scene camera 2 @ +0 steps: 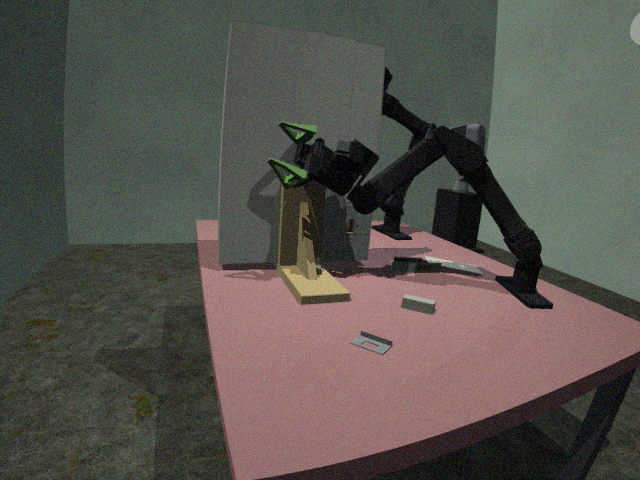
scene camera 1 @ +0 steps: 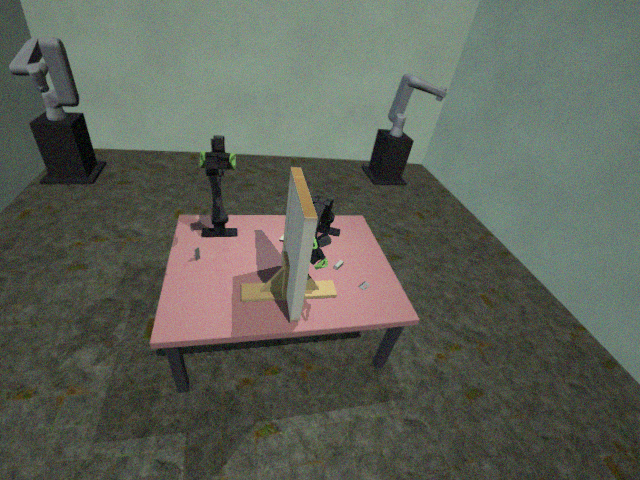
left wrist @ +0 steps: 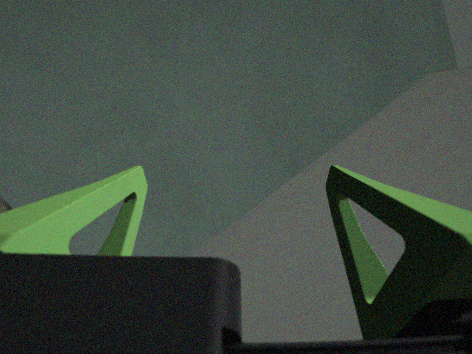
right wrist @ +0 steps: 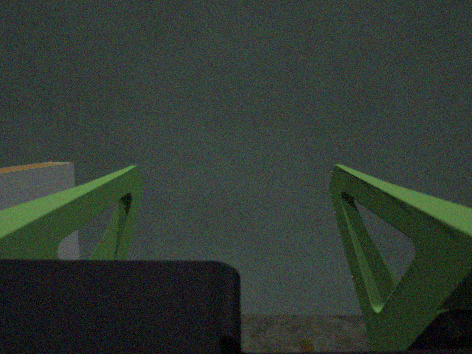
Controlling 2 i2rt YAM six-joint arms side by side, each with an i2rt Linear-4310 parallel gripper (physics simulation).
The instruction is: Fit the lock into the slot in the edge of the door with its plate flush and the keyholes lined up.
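Frame: origin at the left arm's base, x back, y right, z up, level; millimetres.
Seen in the pictures: left gripper, between the fingertips: (scene camera 2: pixel 274 140) (scene camera 1: pixel 321 257) (left wrist: pixel 236 176); right gripper, between the fingertips: (scene camera 1: pixel 216 159) (right wrist: pixel 236 176); left arm's base, origin of its link: (scene camera 2: pixel 521 292) (scene camera 1: pixel 324 230); right arm's base, origin of its link: (scene camera 2: pixel 390 233) (scene camera 1: pixel 219 233).
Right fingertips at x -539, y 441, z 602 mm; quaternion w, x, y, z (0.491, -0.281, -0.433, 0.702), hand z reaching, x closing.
Pixels of each thing's middle, then the offset from my right fingertips to it. "spot": a spot on its surface instead. Level surfaces: height alone.
- small brass-coloured keyhole mark, a spot on its surface: (scene camera 2: pixel 351 225) spot: dx +101, dy -294, dz -499 mm
- dark body with a long light plate, middle of its body: (scene camera 2: pixel 452 264) dx +403, dy -267, dz -591 mm
- foot, a spot on its surface: (scene camera 2: pixel 323 287) spot: dx +41, dy -532, dz -584 mm
- grey block, middle of its body: (scene camera 2: pixel 418 304) (scene camera 1: pixel 338 264) dx +232, dy -571, dz -591 mm
- grey bracket, middle of its body: (scene camera 2: pixel 371 342) (scene camera 1: pixel 364 285) dx +123, dy -724, dz -597 mm
- pink table, height of its surface: dz -602 mm
- small grey piece, middle of its body: (scene camera 1: pixel 197 253) dx +40, dy +154, dz -564 mm
The pale door (scene camera 1: pixel 300 258) (scene camera 2: pixel 289 77) (left wrist: pixel 300 250) stands upright in a wooden stand. In scene camera 2 a small brass-coloured keyhole mark (scene camera 2: pixel 351 225) shows low on its face; the slot is hidden. A dark body with a long light plate (scene camera 2: pixel 457 266), seemingly the lock, lies on the table behind the door. My left gripper (scene camera 2: pixel 275 142) (left wrist: pixel 236 176) (scene camera 1: pixel 317 253) is open and empty, raised beside the door face above the stand's foot. My right gripper (right wrist: pixel 236 176) (scene camera 1: pixel 217 161) is open and empty, high above its base on the door's other side.
The wooden stand foot (scene camera 1: pixel 321 289) (scene camera 2: pixel 323 287) sticks out beside the door. A grey block (scene camera 1: pixel 338 264) (scene camera 2: pixel 418 303) and a grey bracket (scene camera 1: pixel 363 285) (scene camera 2: pixel 383 348) lie on the pink table (scene camera 1: pixel 206 310) (scene camera 2: pixel 310 403). Another small grey piece (scene camera 1: pixel 196 253) is near the right arm's base.
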